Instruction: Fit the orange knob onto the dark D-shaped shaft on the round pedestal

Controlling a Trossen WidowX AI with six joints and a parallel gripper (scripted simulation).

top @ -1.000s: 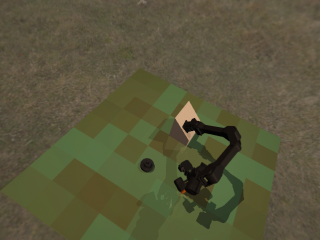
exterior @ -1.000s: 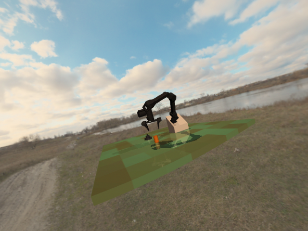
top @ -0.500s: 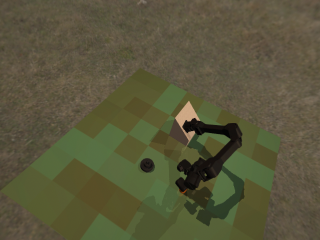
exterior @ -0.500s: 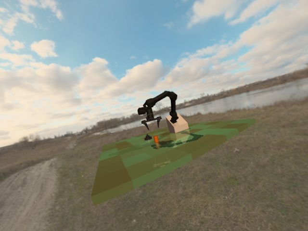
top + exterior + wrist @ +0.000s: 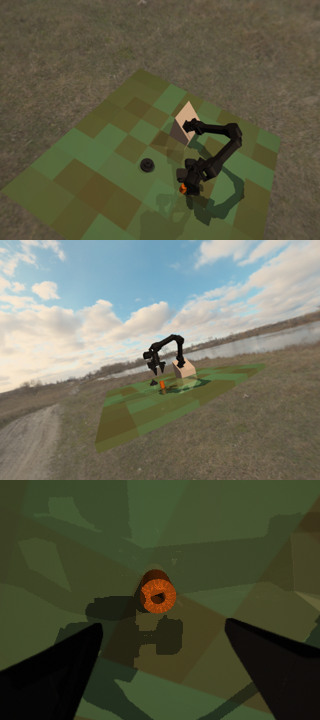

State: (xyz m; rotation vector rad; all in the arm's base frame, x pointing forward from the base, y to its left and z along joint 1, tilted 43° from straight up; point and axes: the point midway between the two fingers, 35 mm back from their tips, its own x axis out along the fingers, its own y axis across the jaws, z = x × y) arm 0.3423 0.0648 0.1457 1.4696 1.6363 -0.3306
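The orange knob lies 9 cm below my gripper tip. Round my gripper tip: dark round pedestal: 26 cm to the right, 9 cm below, 2 cm behind.
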